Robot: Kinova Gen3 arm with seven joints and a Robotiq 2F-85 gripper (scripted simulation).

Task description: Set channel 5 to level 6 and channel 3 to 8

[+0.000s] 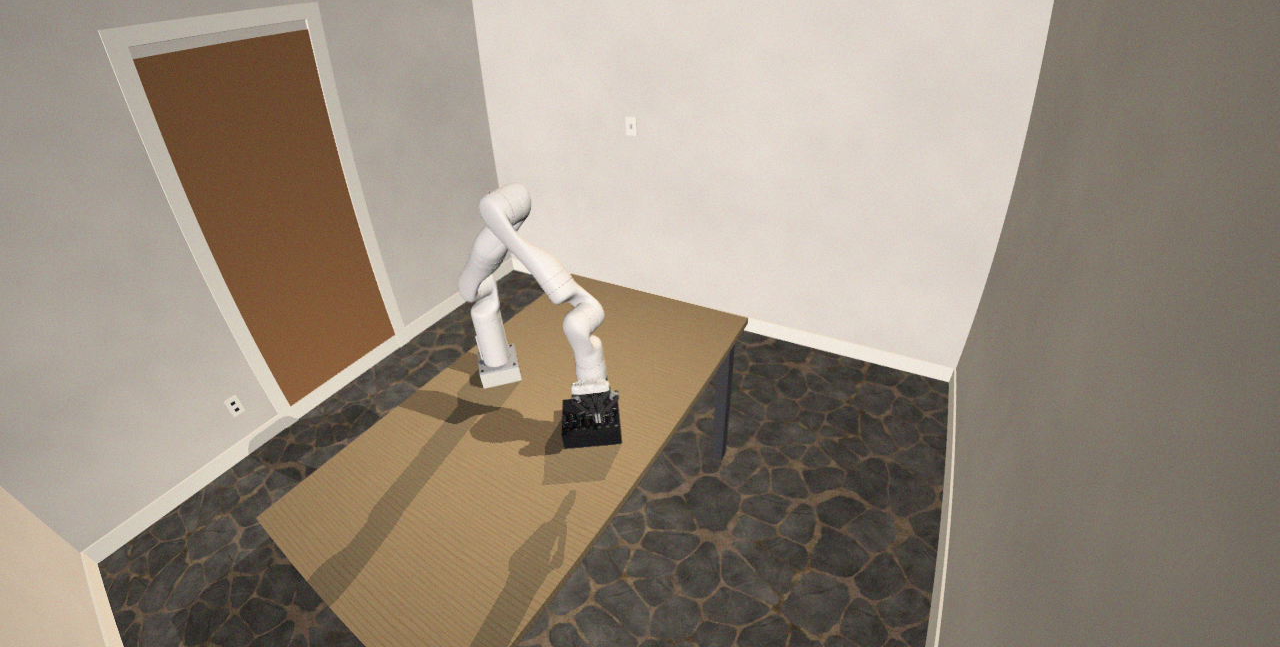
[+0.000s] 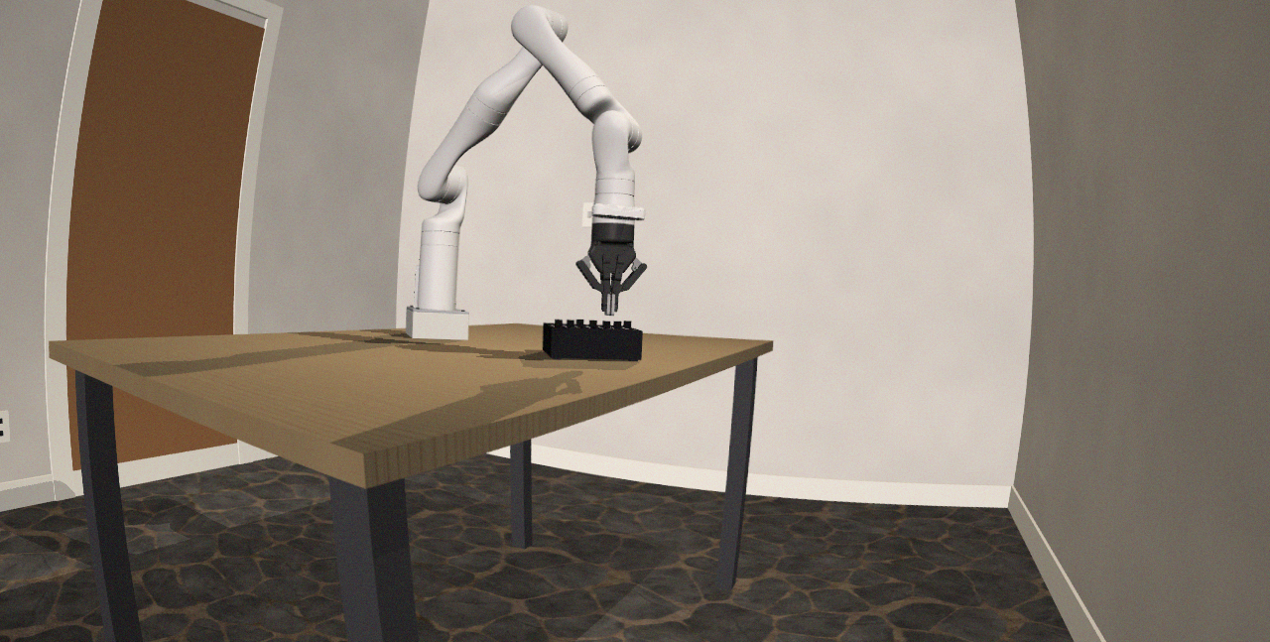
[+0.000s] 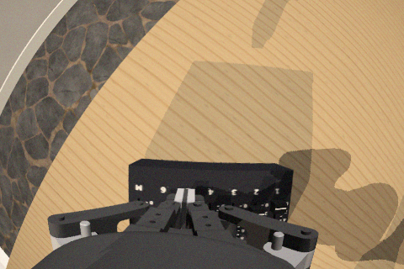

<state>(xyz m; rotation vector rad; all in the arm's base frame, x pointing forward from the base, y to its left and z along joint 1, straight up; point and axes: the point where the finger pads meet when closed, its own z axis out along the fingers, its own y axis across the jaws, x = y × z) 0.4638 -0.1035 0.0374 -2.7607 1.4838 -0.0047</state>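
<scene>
The channel 5 fader cap is 10 mm behind my hand, 20 mm to the left of it and 30 mm below it. Also, from my hand: M fader cap 10 mm ahead, 70 mm to the left, 30 mm below; channel 4 fader cap 40 mm behind, 20 mm to the left, 30 mm below; channel 3 fader cap 60 mm behind, 20 mm to the left, 30 mm below.
</scene>
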